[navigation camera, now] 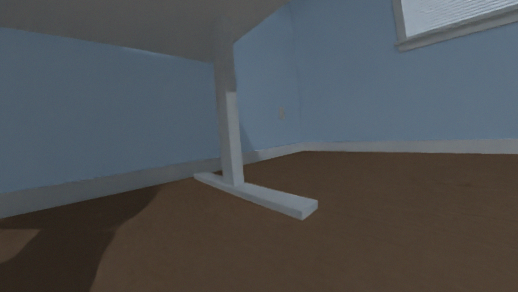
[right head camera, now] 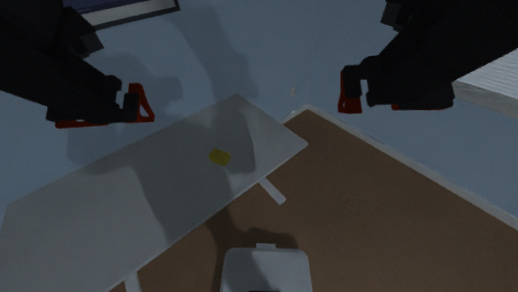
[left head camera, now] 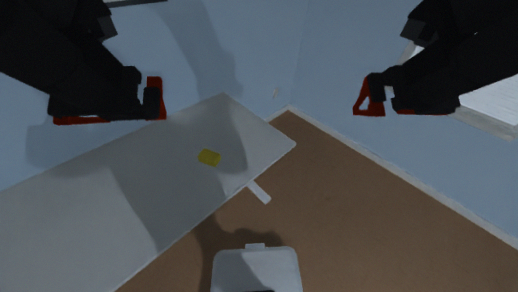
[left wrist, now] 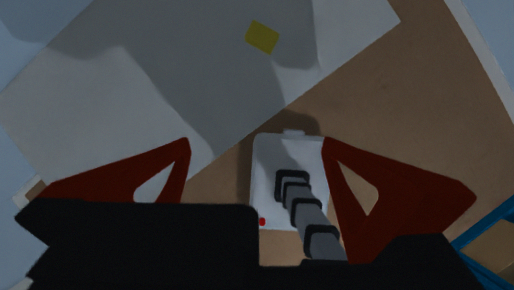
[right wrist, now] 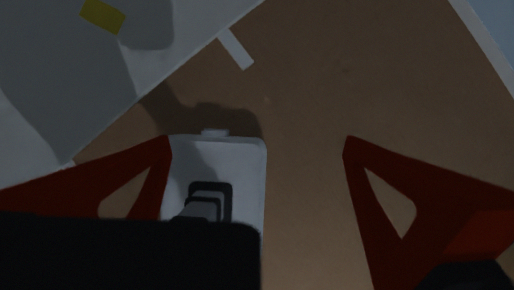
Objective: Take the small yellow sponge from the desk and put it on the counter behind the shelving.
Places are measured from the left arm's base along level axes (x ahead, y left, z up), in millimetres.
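Where they show: left gripper, between the fingertips: (right head camera: 130,120) (left head camera: 138,117) (left wrist: 256,144); right gripper, between the fingertips: (right head camera: 365,107) (left head camera: 375,111) (right wrist: 257,145).
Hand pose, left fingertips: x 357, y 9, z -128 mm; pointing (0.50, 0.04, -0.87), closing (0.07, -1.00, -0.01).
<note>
Things, the pixels of their centre, and the offset from my left fingertips. "*": a spot on its surface instead. Level surfaces: height alone.
- small yellow sponge, middle of its body: (right wrist: 102,15) (left wrist: 261,37) (left head camera: 209,157) (right head camera: 219,157) dx +320, dy +8, dz -540 mm
- grey-white desk, height of its surface: dz -562 mm
- desk leg, a spot on its surface: (navigation camera: 232,135) * dx +597, dy -168, dz -1060 mm
The small yellow sponge (left head camera: 209,157) (right head camera: 219,157) (left wrist: 262,37) (right wrist: 102,16) lies on the grey-white desk (left head camera: 90,195) (right head camera: 85,215) (left wrist: 90,125) (right wrist: 187,35), near its far right end in the head views. My left gripper (left head camera: 117,116) (right head camera: 114,119) (left wrist: 256,144) is open and empty, up and to the left of the sponge in the head views. My right gripper (left head camera: 392,111) (right head camera: 377,104) (right wrist: 257,145) is open and empty, well to the right of the desk in the head views. Both are apart from the sponge. The counter behind the shelving does not show.
My white base (left head camera: 255,267) (right head camera: 266,267) (left wrist: 267,155) (right wrist: 245,165) is close to the desk's front edge. A desk leg (navigation camera: 232,135) with a long foot (navigation camera: 275,197) stands below. Blue walls meet beyond. A blue frame (left wrist: 484,224) shows at the lower right of the left wrist view.
</note>
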